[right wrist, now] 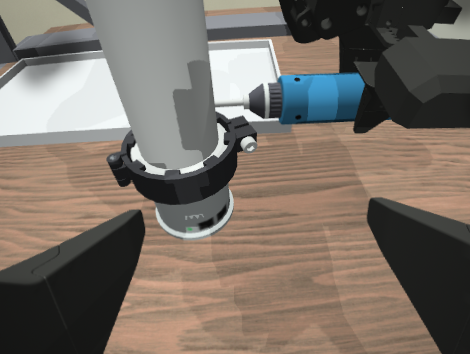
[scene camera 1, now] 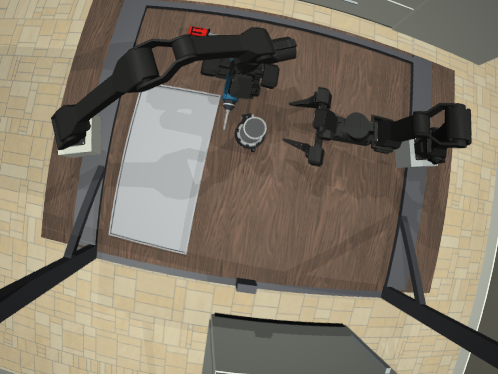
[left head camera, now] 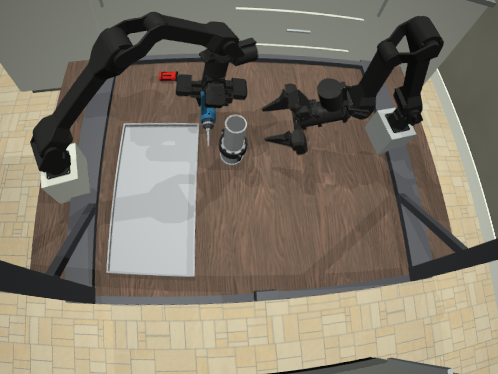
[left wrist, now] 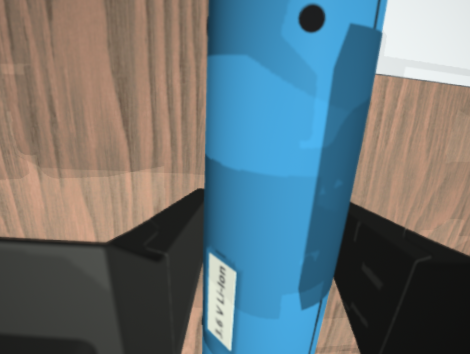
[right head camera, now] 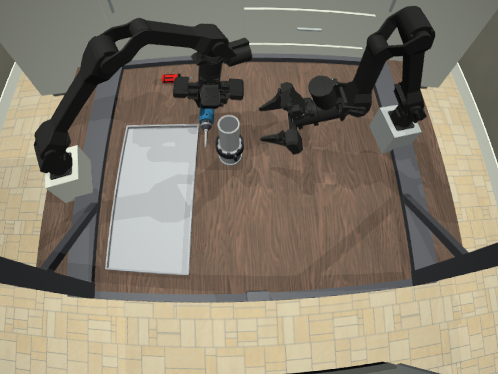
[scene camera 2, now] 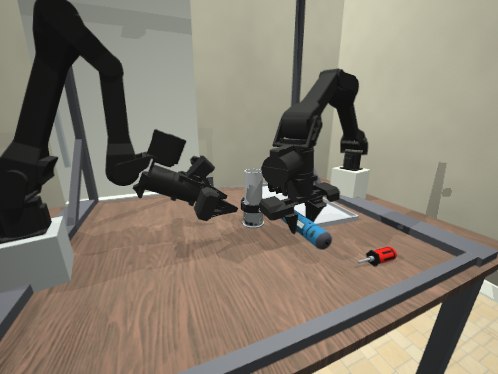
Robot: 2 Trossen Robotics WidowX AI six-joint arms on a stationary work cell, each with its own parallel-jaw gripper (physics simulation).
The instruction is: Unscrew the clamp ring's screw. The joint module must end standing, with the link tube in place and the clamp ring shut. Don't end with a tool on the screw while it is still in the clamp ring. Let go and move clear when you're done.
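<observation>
The joint module (right wrist: 192, 220) stands upright on the table, with the grey link tube (left head camera: 235, 127) (scene camera 2: 253, 181) (right wrist: 160, 75) upright in it. The black clamp ring (right wrist: 187, 187) looks shut around the joint; its screw (right wrist: 249, 145) sits in the lug at the ring's right in the right wrist view. My left gripper (scene camera 2: 303, 222) (left wrist: 264, 202) is shut on the blue electric screwdriver (left head camera: 208, 116) (scene camera 2: 320, 237) (right wrist: 320, 97), whose bit is beside the tube and apart from the screw. My right gripper (left head camera: 265, 124) (scene camera 1: 287, 122) (right wrist: 256, 214) is open and empty, facing the module from the picture's right in the head views.
A white tray (left head camera: 155, 240) (scene camera 1: 150, 215) lies left of the module in the left head view. A red screwdriver (left head camera: 168, 76) (scene camera 1: 199, 31) (scene camera 2: 385, 255) lies near the table's back edge, beyond the left gripper. Grey frame rails border the table.
</observation>
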